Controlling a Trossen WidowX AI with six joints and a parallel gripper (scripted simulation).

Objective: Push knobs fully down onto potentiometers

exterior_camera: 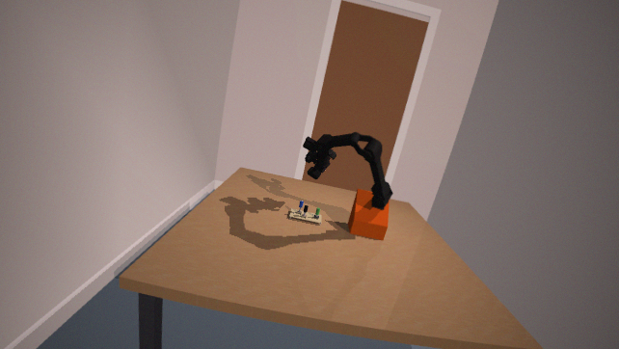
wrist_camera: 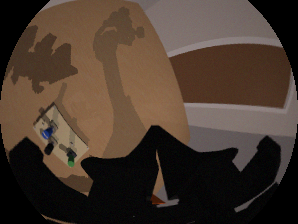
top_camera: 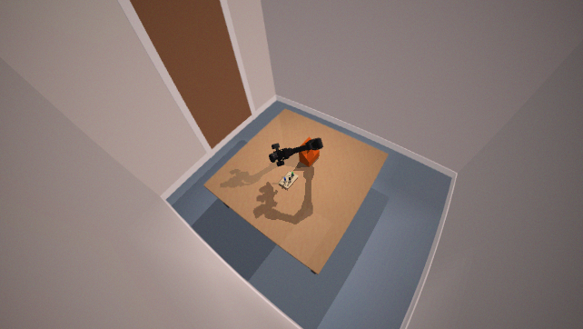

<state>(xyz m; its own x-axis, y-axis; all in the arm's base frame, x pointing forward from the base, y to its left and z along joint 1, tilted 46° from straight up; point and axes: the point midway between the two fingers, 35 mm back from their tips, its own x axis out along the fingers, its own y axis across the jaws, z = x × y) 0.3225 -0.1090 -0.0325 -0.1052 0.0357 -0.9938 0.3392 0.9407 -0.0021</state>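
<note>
My gripper tip is now 16 cm to the right of the green knob, 16 cm above it and 3 cm past it. The rest, counted from my gripper tip: blue knob (16 cm to the left, 14 cm below, 6 cm ahead).
</note>
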